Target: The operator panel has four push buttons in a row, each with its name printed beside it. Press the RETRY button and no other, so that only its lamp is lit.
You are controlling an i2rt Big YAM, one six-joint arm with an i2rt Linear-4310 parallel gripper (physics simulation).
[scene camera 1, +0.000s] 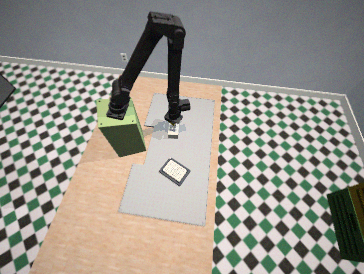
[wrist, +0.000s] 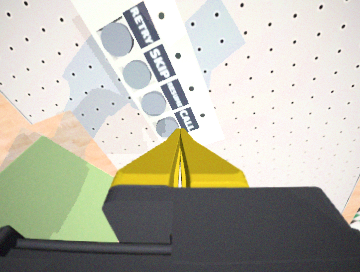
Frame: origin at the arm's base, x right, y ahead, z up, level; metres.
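Seen in the pictures: gripper, between the fingertips: (scene camera 1: 173, 125) (wrist: 180, 135); arm's base, origin of its link: (scene camera 1: 118, 110).
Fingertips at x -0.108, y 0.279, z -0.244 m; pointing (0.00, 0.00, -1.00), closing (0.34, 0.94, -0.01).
Pixels of each thing's middle, then the offset from my fingertips to it. Level surfaces: height alone.
- white operator panel, middle of its body: (wrist: 165, 74) (scene camera 1: 174, 126) dx -0.032, dy -0.005, dz -0.066 m
- round grey RETRY button, middle of its body: (wrist: 117, 40) dx -0.076, dy -0.026, dz -0.042 m
- SKIP, middle of its body: (wrist: 137, 75) dx -0.046, dy -0.024, dz -0.042 m
- RESUME, middle of its body: (wrist: 153, 103) dx -0.016, dy -0.022, dz -0.042 m
- CALL, middle of its body: (wrist: 167, 127) dx +0.014, dy -0.020, dz -0.042 m
- grey perforated board, height of its surface: dz -0.093 m
- wooden table, height of its surface: dz -0.107 m
- dark-framed tray with a pale dotted face, middle of its body: (scene camera 1: 174, 170) dx +0.287, dy +0.050, dz -0.075 m
The white operator panel (scene camera 1: 173, 133) (wrist: 172, 36) lies on the grey perforated board, its row slanting across the wrist view. The round grey RETRY button (wrist: 116, 39) is at the upper left end, beside its dark label. SKIP (wrist: 136, 74), RESUME (wrist: 153, 103) and CALL (wrist: 167, 127) follow down the row. The small lamp spots beside the labels, such as RETRY's lamp (wrist: 161, 16), look dark. My gripper (scene camera 1: 172, 123) (wrist: 180, 135) is shut and empty, over the panel. In the wrist view its yellow tips overlap the CALL end; their height above the panel is unclear.
The grey perforated board (scene camera 1: 192, 200) lies on the wooden table (scene camera 1: 95, 215). A dark-framed tray with a pale dotted face (scene camera 1: 175, 171) lies on the board, nearer the camera. The green pedestal (scene camera 1: 124, 137) (wrist: 85, 210) carries the arm's base. A dark green crate (scene camera 1: 345, 227) stands at the right.
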